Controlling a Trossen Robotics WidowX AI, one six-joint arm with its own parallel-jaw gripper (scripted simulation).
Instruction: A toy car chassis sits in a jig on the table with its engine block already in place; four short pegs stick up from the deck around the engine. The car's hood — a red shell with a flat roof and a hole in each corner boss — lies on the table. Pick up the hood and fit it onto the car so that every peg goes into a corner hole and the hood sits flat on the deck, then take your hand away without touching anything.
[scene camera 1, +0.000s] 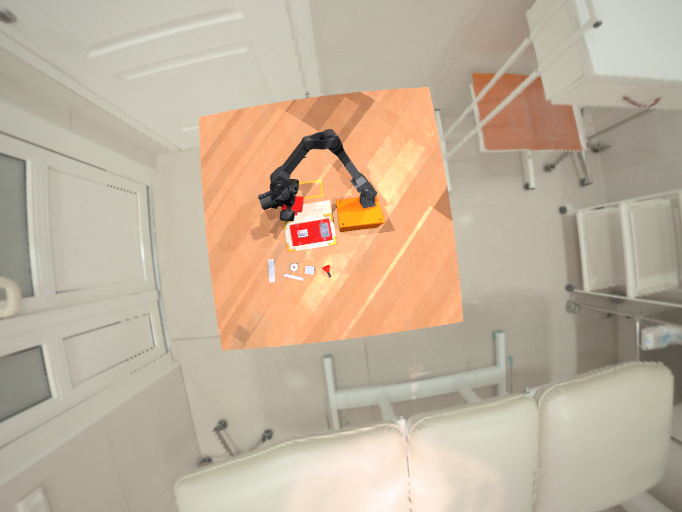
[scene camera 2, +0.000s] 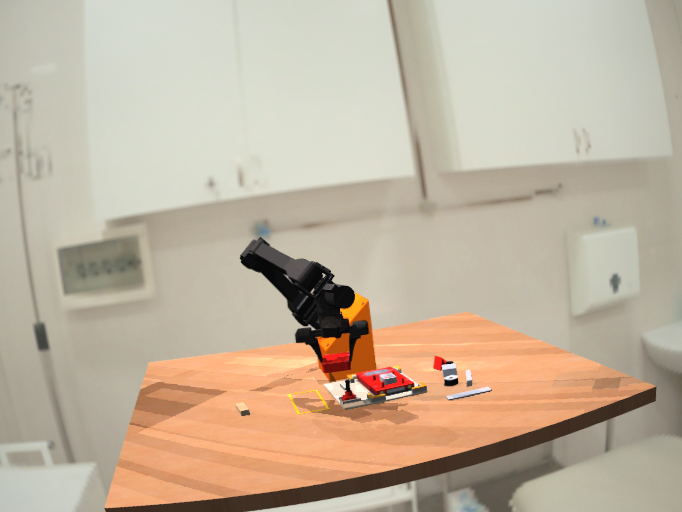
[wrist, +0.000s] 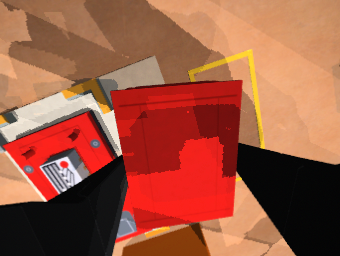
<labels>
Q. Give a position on a red hood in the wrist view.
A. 179, 142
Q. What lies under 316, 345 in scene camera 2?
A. My gripper.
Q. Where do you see a grey engine block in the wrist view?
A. At 68, 169
</labels>
